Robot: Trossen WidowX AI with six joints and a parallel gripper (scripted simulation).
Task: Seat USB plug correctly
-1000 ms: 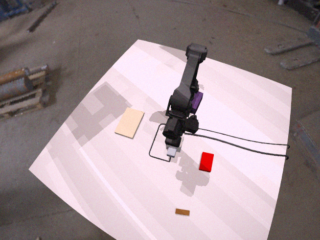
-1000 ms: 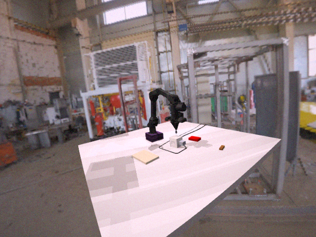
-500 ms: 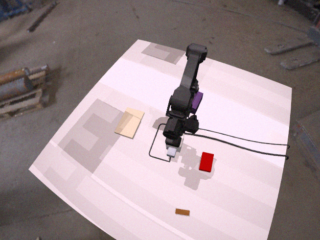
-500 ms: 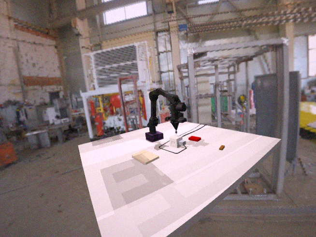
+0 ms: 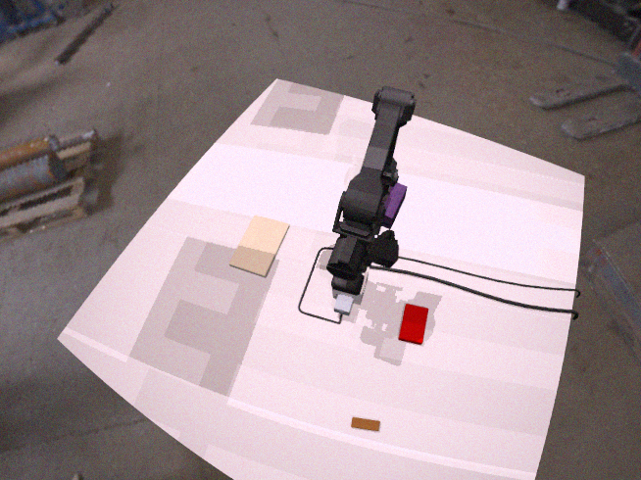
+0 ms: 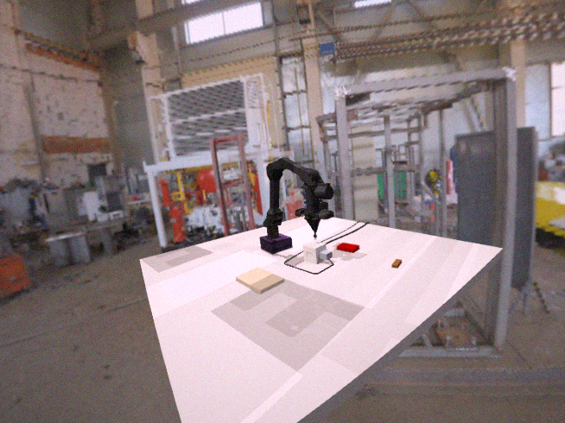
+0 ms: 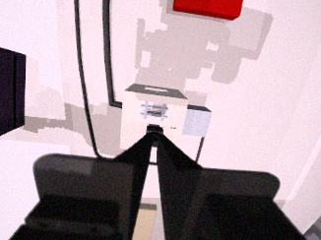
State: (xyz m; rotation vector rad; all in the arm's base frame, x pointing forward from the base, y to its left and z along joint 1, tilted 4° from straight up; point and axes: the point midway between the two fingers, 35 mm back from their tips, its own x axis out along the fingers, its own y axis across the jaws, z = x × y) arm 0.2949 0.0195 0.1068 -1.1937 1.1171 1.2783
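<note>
The USB plug is 1 cm below my gripper tip. Also, from my gripper tip: beige plate (4 cm behind, 30 cm to the right, 12 cm below); then small brown block (32 cm ahead, 14 cm to the left, 13 cm below); then red block (5 cm ahead, 17 cm to the left, 12 cm below).
</note>
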